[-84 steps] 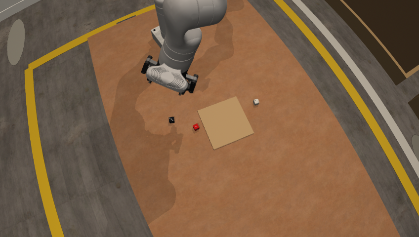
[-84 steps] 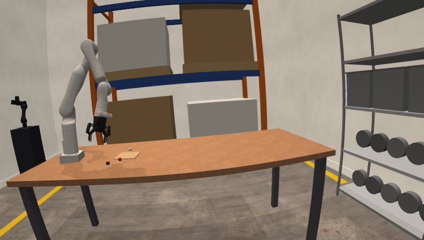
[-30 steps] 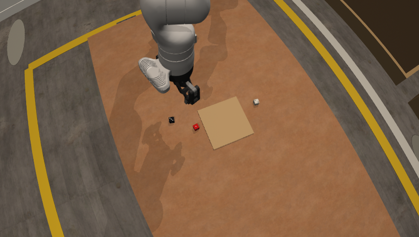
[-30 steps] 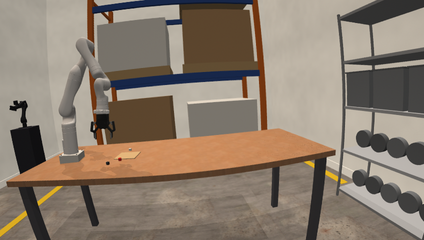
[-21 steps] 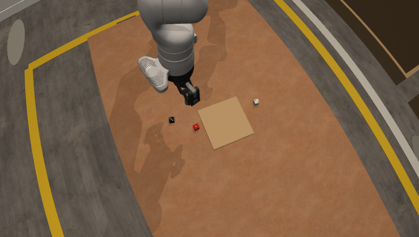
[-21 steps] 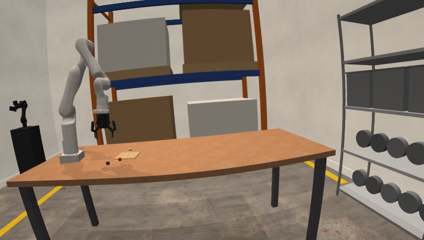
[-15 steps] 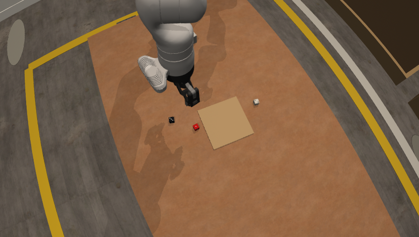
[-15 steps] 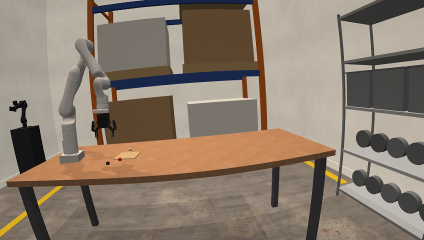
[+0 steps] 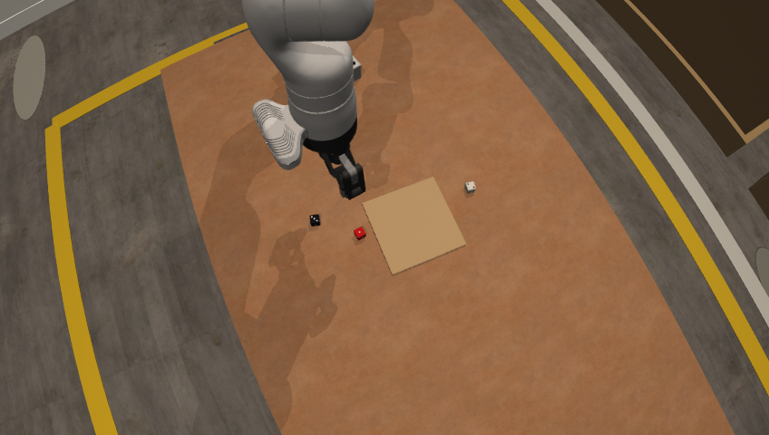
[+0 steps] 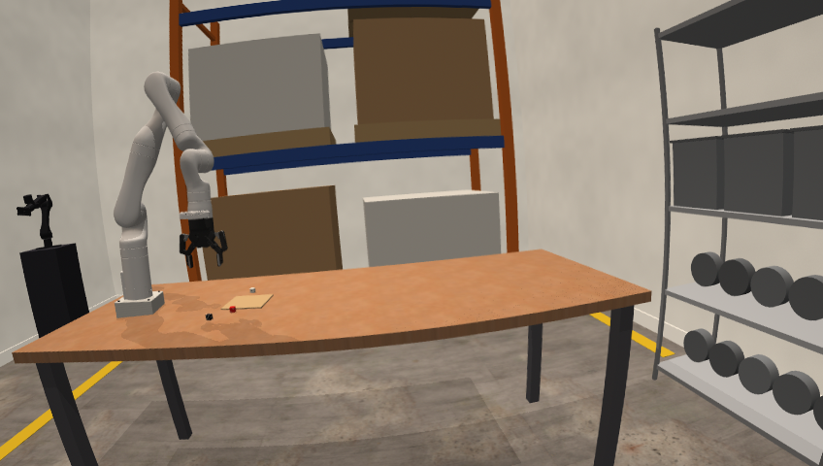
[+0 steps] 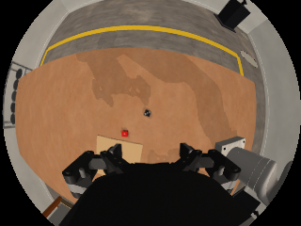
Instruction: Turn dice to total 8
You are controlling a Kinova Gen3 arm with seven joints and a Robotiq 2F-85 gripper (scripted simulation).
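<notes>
Now: hand 15 cm above the red die and 6 cm short of it. From my hand the other things lie so: black die 15 cm below, 5 cm to the right; tan mat 15 cm below, 10 cm ahead, 8 cm to the left; white die 21 cm to the left, 15 cm below, 11 cm ahead.
</notes>
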